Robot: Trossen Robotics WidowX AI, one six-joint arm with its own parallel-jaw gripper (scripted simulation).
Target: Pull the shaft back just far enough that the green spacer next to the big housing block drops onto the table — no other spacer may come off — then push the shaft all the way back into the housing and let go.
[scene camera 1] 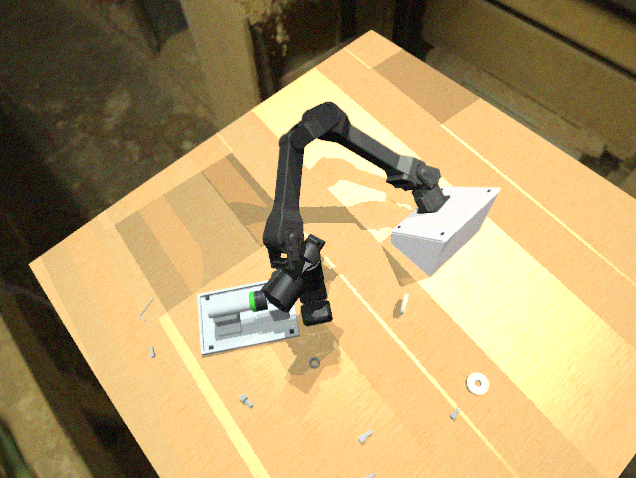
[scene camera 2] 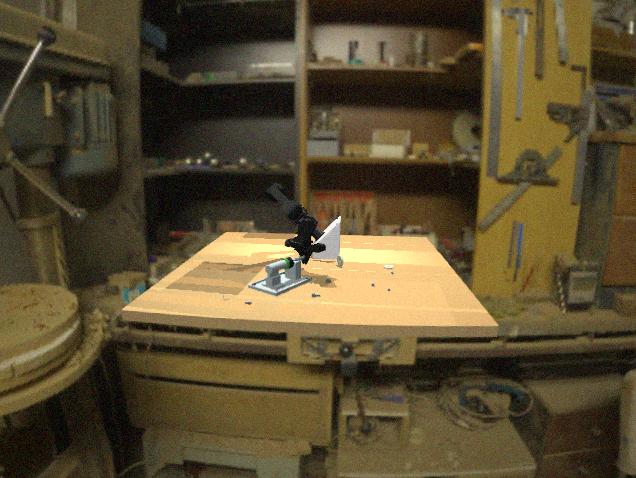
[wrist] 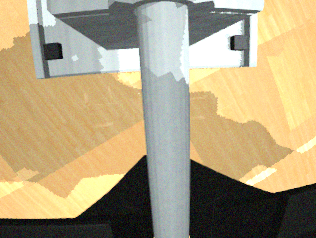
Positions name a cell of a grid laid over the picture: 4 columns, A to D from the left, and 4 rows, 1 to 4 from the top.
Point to a grey housing block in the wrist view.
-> A1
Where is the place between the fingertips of my gripper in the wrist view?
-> At C3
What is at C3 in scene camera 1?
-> My gripper.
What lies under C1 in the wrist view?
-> A grey shaft.
